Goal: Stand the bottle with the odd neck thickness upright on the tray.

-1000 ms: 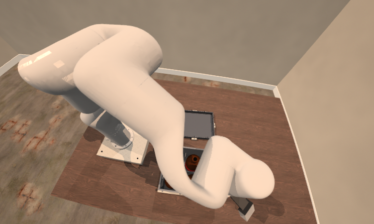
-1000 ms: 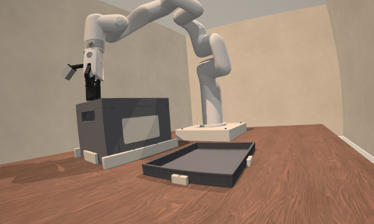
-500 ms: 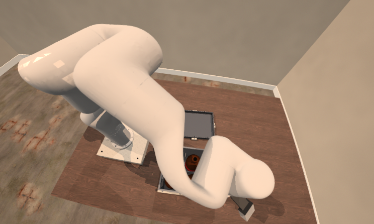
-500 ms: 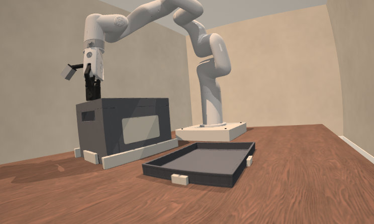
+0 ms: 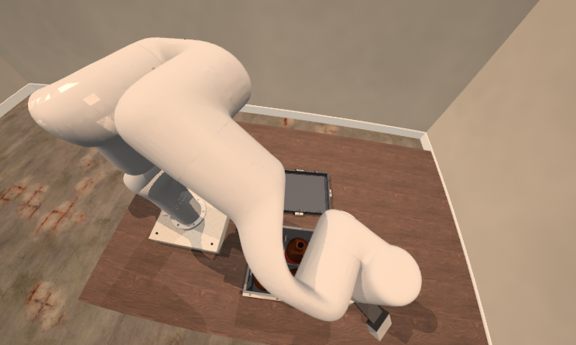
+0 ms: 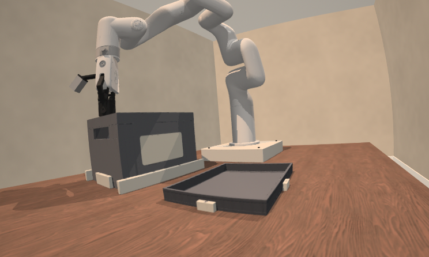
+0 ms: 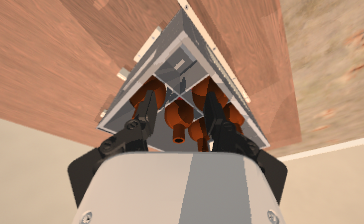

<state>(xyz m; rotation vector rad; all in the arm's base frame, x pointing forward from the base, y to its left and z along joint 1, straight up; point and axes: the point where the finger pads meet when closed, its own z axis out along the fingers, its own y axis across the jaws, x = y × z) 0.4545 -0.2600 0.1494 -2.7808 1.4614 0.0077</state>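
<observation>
The dark grey crate is 11 cm below my hand, 8 cm behind it and 6 cm to the left of it. Also, from my hand: dark tray 35 cm to the left, 18 cm below, 3 cm behind; brown bottle 11 cm below, 10 cm to the left, 7 cm behind.
</observation>
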